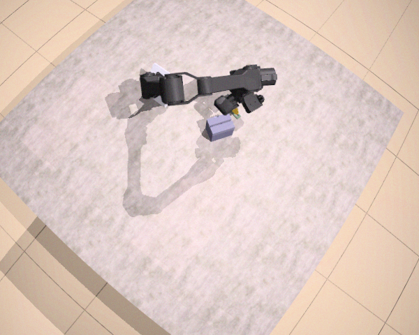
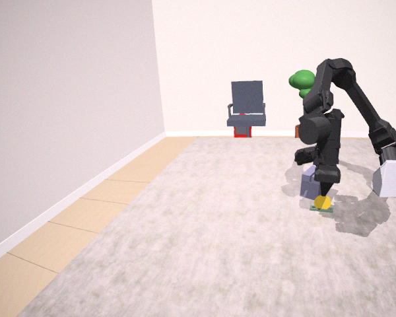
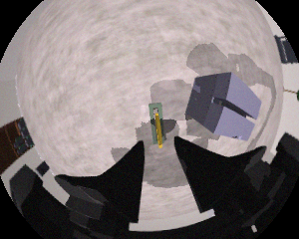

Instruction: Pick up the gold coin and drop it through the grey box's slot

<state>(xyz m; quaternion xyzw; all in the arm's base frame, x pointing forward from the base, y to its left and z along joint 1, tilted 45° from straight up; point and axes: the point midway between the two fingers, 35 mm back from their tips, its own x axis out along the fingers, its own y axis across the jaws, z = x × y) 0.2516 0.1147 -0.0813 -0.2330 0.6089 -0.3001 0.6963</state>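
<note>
Now: the gold coin 30 mm below my gripper tip.
</note>
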